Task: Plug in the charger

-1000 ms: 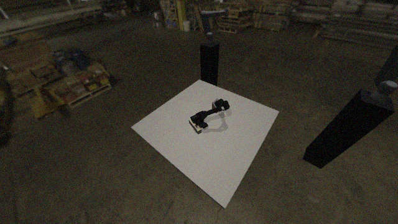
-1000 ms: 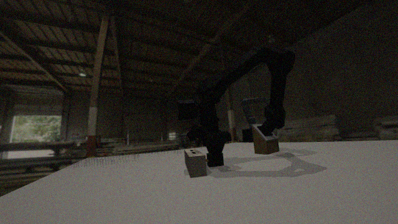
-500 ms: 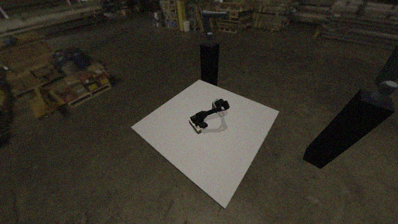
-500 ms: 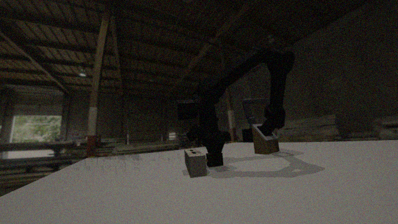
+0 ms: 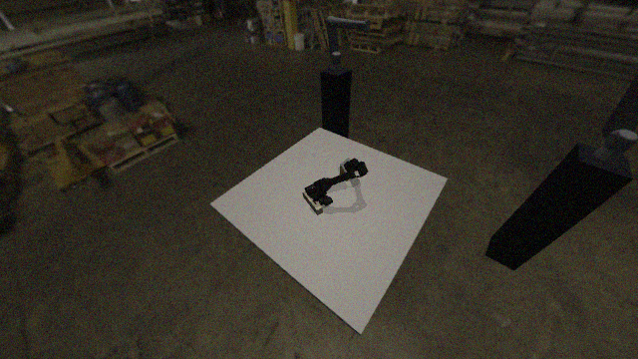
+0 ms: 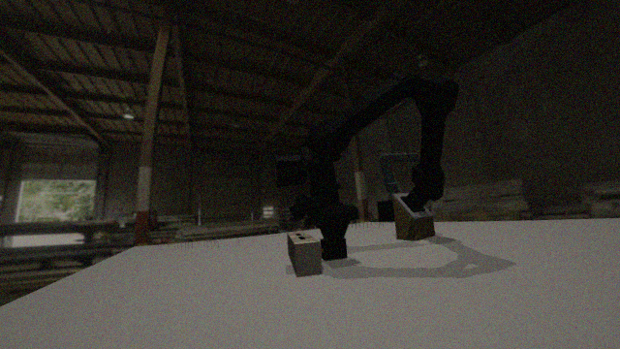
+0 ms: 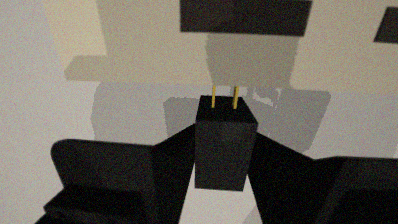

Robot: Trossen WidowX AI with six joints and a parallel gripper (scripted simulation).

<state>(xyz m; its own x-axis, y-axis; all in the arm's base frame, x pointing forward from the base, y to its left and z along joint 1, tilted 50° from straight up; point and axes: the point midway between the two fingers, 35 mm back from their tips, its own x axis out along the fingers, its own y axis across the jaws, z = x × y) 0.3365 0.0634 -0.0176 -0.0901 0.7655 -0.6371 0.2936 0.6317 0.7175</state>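
The box-shaped charger is 2 cm ahead of my gripper tip and 1 cm above it.
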